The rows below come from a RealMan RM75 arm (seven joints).
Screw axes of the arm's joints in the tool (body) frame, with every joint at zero. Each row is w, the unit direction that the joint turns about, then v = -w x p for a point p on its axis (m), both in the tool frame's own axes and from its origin. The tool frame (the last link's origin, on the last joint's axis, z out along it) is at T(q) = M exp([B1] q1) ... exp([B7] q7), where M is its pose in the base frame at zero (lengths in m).
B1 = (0, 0, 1, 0, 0, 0)
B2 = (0, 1, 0, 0.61, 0, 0)
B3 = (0, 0, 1, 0, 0, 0)
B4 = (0, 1, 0, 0.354, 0, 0)
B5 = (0, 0, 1, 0, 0, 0)
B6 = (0, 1, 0, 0.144, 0, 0)
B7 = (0, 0, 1, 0, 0, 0)
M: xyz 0 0 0.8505 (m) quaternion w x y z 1 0 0 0
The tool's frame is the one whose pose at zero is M.
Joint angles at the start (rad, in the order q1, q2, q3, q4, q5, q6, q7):
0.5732 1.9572 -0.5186 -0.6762 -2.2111 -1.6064 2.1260
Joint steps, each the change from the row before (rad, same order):
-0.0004 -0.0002 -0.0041 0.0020 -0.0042 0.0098 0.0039
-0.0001 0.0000 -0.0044 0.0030 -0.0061 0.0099 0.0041
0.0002 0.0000 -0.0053 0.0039 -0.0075 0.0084 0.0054
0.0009 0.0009 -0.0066 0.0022 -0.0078 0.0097 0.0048
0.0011 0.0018 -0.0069 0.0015 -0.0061 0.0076 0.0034
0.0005 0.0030 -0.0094 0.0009 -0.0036 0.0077 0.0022
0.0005 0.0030 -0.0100 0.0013 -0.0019 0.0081 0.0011
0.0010 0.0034 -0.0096 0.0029 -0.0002 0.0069 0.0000
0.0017 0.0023 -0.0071 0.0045 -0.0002 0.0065 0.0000
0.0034 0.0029 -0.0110 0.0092 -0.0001 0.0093 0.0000
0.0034 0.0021 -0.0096 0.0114 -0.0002 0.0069 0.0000
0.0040 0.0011 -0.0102 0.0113 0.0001 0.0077 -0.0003
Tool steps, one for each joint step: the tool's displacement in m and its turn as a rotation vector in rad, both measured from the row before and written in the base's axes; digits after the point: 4 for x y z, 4 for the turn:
0.0014 0.0004 -0.0008 -0.0003 -0.0075 -0.0082
0.0015 0.0002 -0.0012 -0.0024 -0.0084 -0.0088
0.0015 -0.0001 -0.0016 -0.0059 -0.0081 -0.0093
0.0011 0.0002 -0.0018 -0.0053 -0.0103 -0.0073
0.0005 0.0002 -0.0020 -0.0058 -0.0084 -0.0041
0.0001 0.0000 -0.0026 -0.0061 -0.0076 -0.0018
0.0000 0.0001 -0.0026 -0.0052 -0.0070 -0.0005
-0.0005 0.0000 -0.0030 -0.0059 -0.0040 0.0008
-0.0004 0.0002 -0.0026 -0.0046 -0.0026 -0.0001
-0.0007 0.0002 -0.0041 -0.0087 -0.0028 -0.0002
-0.0006 -0.0002 -0.0041 -0.0105 -0.0004 -0.0010
-0.0006 0.0001 -0.0036 -0.0095 -0.0021 -0.0001

